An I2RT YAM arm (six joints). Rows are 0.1 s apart.
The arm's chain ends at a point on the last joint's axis. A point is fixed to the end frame.
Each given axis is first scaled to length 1.
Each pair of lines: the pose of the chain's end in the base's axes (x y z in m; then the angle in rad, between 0 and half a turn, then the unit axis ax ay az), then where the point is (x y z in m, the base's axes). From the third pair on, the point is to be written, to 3 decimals.
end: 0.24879 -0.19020 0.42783 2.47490 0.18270 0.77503 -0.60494
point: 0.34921 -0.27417 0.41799
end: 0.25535 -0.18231 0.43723 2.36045 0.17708 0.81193 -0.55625
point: 0.36562 -0.25307 0.42916
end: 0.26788 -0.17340 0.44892 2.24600 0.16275 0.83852 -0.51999
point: 0.386 -0.231 0.446
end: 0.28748 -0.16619 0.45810 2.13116 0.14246 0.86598 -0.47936
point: 0.412 -0.208 0.462
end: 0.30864 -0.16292 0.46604 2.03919 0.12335 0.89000 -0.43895
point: 0.436 -0.192 0.475
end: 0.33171 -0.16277 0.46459 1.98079 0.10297 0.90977 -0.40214
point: 0.461 -0.181 0.477
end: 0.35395 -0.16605 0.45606 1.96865 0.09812 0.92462 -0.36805
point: 0.484 -0.179 0.467
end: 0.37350 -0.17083 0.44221 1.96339 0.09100 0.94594 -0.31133
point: 0.504 -0.176 0.451
